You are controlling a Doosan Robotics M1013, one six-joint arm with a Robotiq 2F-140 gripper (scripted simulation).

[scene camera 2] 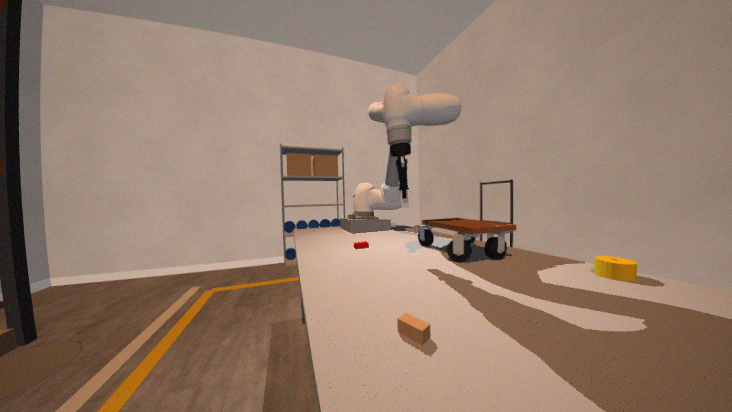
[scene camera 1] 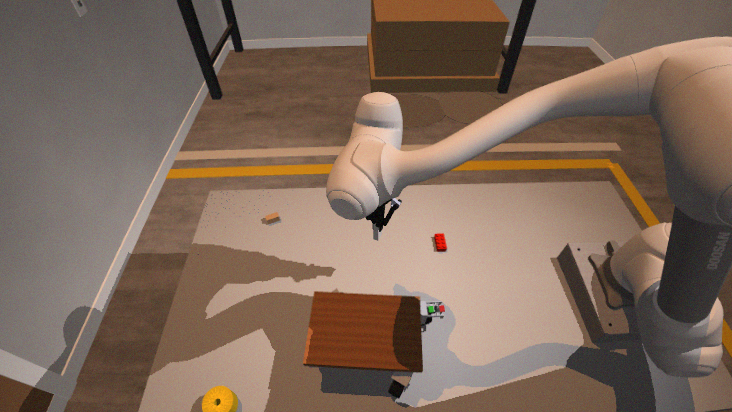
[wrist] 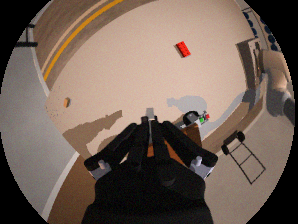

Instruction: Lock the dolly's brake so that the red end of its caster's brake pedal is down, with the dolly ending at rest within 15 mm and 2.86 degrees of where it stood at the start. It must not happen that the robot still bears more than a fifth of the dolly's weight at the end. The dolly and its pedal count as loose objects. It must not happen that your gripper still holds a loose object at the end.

I see my gripper [wrist: 150, 113], a small tan block [scene camera 2: 416, 329] and a yellow spool [scene camera 2: 623, 269].
The wrist view misses the yellow spool, which is hidden by my gripper.
